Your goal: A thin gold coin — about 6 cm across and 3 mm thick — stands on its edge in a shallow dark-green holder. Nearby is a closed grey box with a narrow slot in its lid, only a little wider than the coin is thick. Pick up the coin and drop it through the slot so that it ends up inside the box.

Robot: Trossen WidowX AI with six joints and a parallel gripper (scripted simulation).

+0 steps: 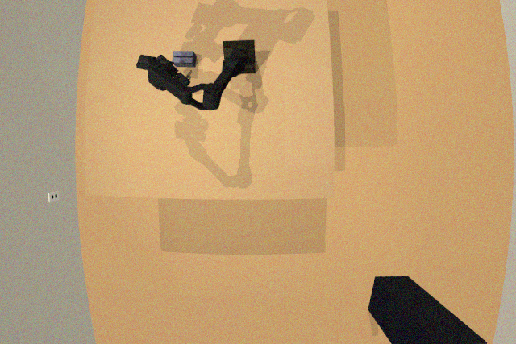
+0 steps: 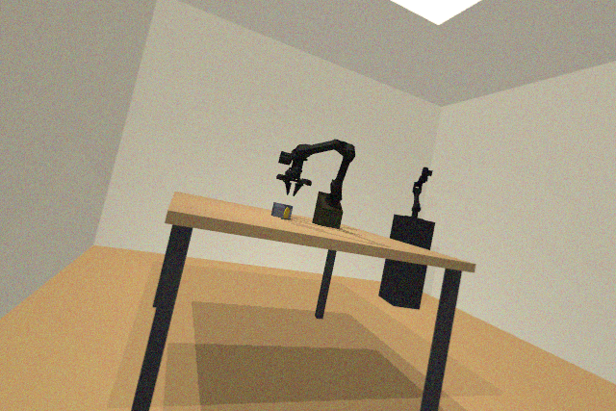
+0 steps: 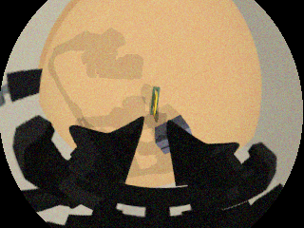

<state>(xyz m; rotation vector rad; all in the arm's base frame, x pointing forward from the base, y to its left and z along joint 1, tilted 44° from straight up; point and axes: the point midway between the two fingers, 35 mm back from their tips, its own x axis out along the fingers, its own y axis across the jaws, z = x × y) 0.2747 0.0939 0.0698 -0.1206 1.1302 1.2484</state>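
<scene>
The gold coin lies 10 cm below my gripper tip and 1 cm to the right of it.
</scene>
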